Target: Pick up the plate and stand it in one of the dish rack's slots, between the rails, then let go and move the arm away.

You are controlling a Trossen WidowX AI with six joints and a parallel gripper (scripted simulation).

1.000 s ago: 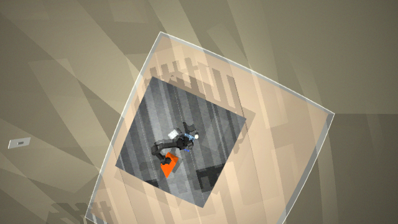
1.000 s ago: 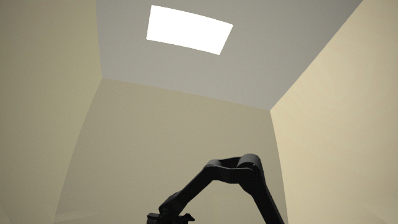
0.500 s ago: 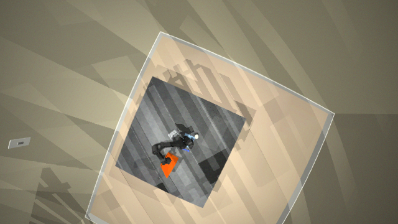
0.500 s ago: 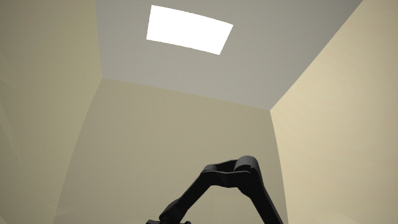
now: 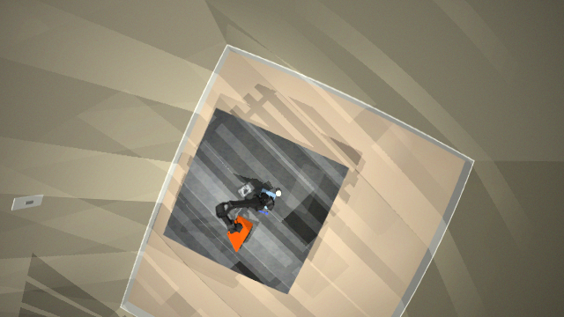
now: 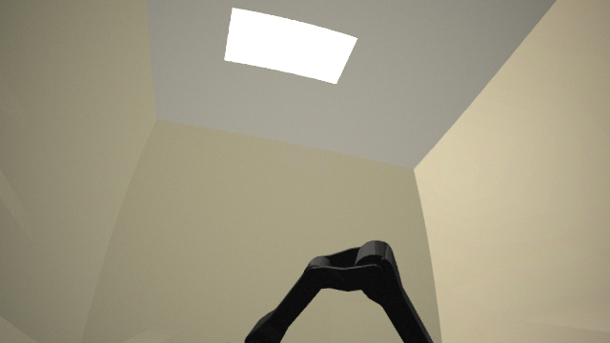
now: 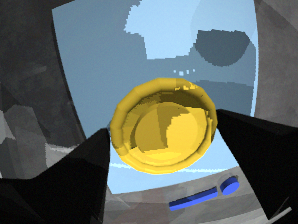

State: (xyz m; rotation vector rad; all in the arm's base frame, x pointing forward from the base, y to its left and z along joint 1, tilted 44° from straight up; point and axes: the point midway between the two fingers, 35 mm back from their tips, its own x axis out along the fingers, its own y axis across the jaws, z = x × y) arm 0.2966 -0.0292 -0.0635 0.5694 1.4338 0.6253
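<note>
Now: the light blue sheet 1 cm to the right of my gripper tip, 1 cm below it and 1 cm ahead of it. Also, from my gripper tip: dish rack (18 cm to the left, 2 cm above); then yellow plate (1 cm above); then white cylinder (12 cm ahead, 8 cm to the right, 2 cm above).
</note>
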